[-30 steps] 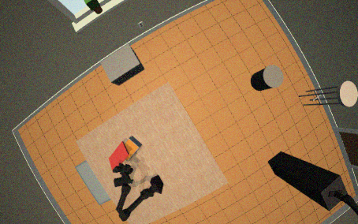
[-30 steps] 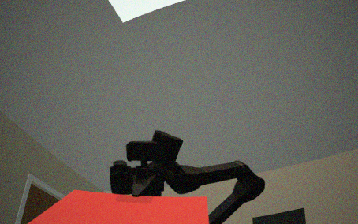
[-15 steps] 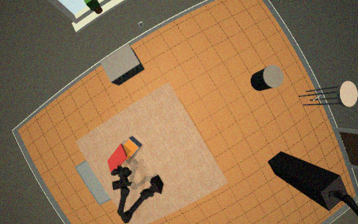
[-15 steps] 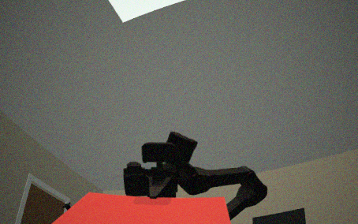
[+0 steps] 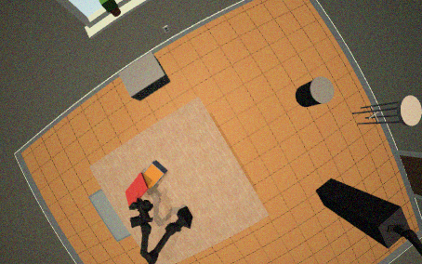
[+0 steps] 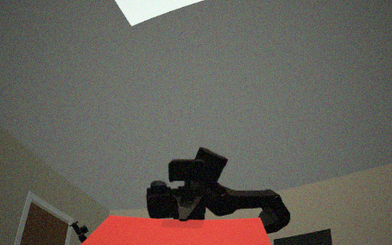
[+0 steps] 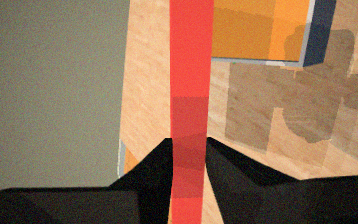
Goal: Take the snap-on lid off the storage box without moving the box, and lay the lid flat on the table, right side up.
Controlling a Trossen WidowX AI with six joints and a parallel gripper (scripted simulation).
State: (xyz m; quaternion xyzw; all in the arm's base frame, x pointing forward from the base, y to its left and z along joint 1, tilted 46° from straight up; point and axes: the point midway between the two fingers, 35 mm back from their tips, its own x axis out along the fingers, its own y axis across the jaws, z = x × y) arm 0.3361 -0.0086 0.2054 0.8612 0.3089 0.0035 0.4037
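Now: the red lid 60 mm ahead of my gripper tip, 20 mm to the left of it and 50 mm below it. Round my gripper tip: blue box: 80 mm ahead, 120 mm to the right, 180 mm below.
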